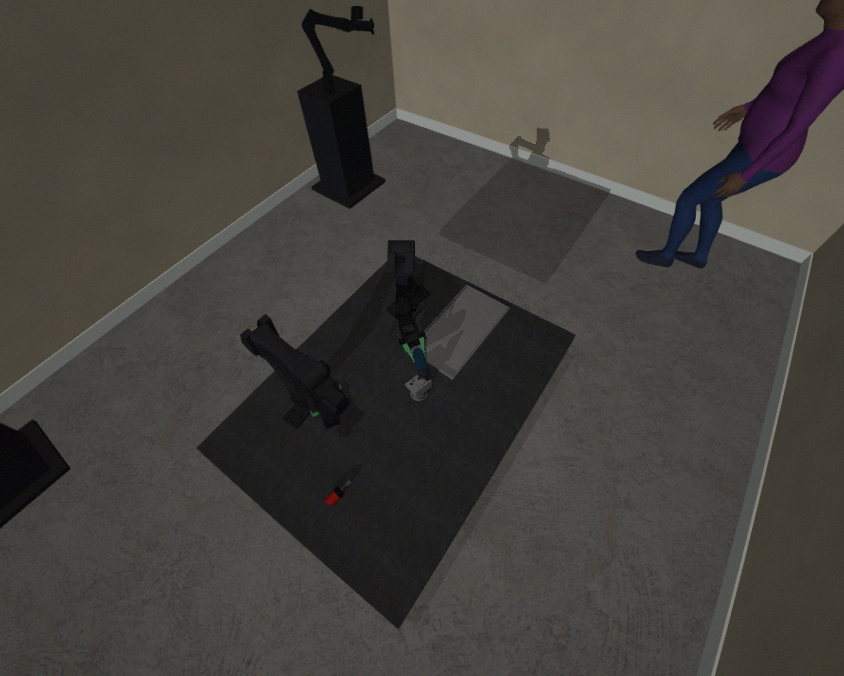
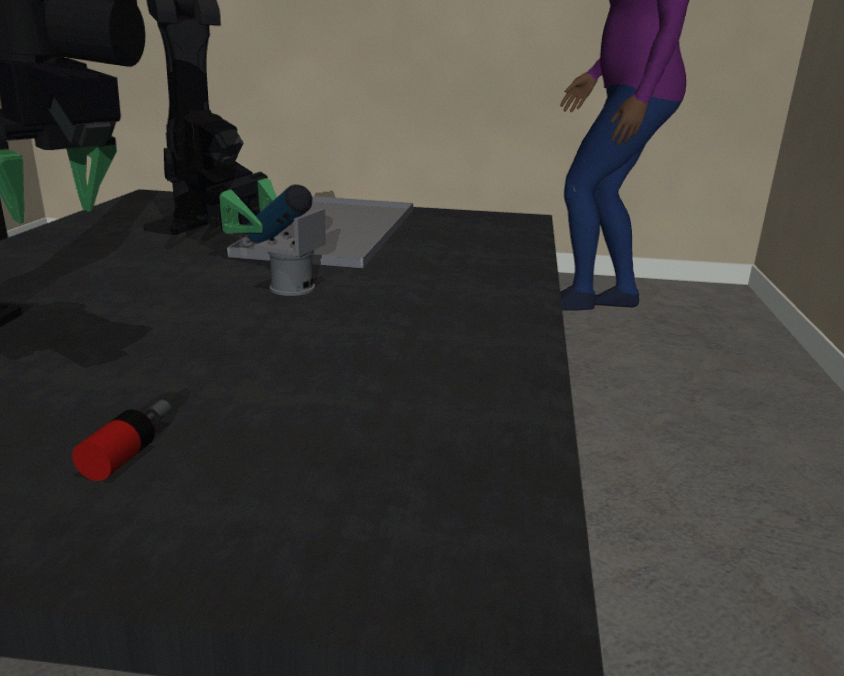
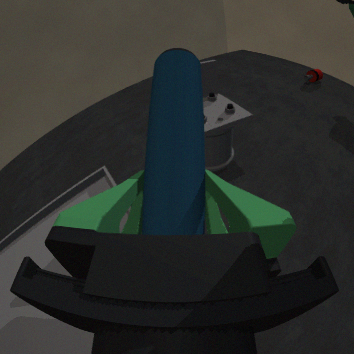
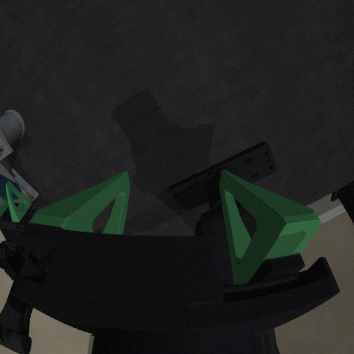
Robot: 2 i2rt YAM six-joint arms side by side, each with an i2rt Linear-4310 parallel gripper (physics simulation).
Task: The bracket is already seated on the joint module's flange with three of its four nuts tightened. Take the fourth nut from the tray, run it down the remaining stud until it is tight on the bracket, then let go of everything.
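Frame: origin at the left arm's base, x back, y left, z down, level; metres.
Seen in the pictures: left gripper, between the fingertips: [image 1: 420, 360] [image 2: 274, 224] [image 3: 173, 177] [image 4: 0, 182]; right gripper, between the fingertips: [image 2: 54, 215] [image 4: 174, 177]; left arm's base, origin of its link: [image 2: 194, 221].
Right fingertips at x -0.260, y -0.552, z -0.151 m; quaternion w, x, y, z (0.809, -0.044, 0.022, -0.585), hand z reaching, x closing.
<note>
Pixels of each thing's middle, then the offset from my right fingertips to it. "*": a spot on its surface instead. Level surfaces: height alone.
- blue cylindrical tool, middle of its body: [image 3: 174, 188] [image 2: 269, 222] [image 1: 419, 358] dz +0.083, dx -0.018, dy +0.368 m
- light grey bracket, middle of its body: [image 3: 205, 95] [image 2: 290, 231] [image 1: 417, 383] dz +0.069, dx -0.098, dy +0.292 m
- round grey joint module, middle of its body: [image 3: 208, 130] [image 2: 291, 263] [image 1: 418, 388] dz +0.114, dx -0.098, dy +0.292 m
- tiny grey piece, a spot on its surface: [image 2: 246, 242] * dz +0.132, dx +0.054, dy +0.411 m
- shallow grey tray, middle of its body: [image 3: 10, 311] [image 2: 332, 226] [image 1: 460, 328] dz +0.143, dx +0.002, dy +0.609 m
- red-handled tool, middle of its body: [image 2: 130, 432] [image 3: 312, 75] [image 1: 339, 492] dz +0.134, dx -0.194, dy -0.139 m
- dark mat, height of its surface: dz +0.151 m
My left gripper [image 1: 415, 350] [image 2: 264, 221] [image 3: 173, 177] is shut on a blue cylindrical tool [image 1: 420, 360] [image 2: 278, 214] [image 3: 175, 125]. The tool is tilted, its dark-capped end high beside the bracket; its lower end is hidden. The light grey bracket [image 1: 417, 385] [image 2: 310, 232] [image 3: 240, 114] sits on the round grey joint module [image 2: 291, 274] [image 3: 219, 146] [image 4: 11, 126]. Dark-topped nuts [image 3: 212, 96] [image 3: 230, 108] show on it; others are partly hidden. A tiny grey piece [image 2: 246, 242] shows at the tray's corner, too small to identify. My right gripper [image 1: 327, 402] [image 2: 52, 211] [image 4: 174, 177] is open and empty above the mat.
The shallow grey tray [image 1: 486, 309] [image 2: 376, 223] [image 3: 104, 171] lies behind the module. A red-handled tool [image 1: 333, 498] [image 2: 109, 450] [image 3: 315, 75] lies on the dark mat [image 1: 422, 492] [image 2: 352, 492]. A person [image 1: 778, 119] [image 2: 644, 49] stands beyond the mat.
</note>
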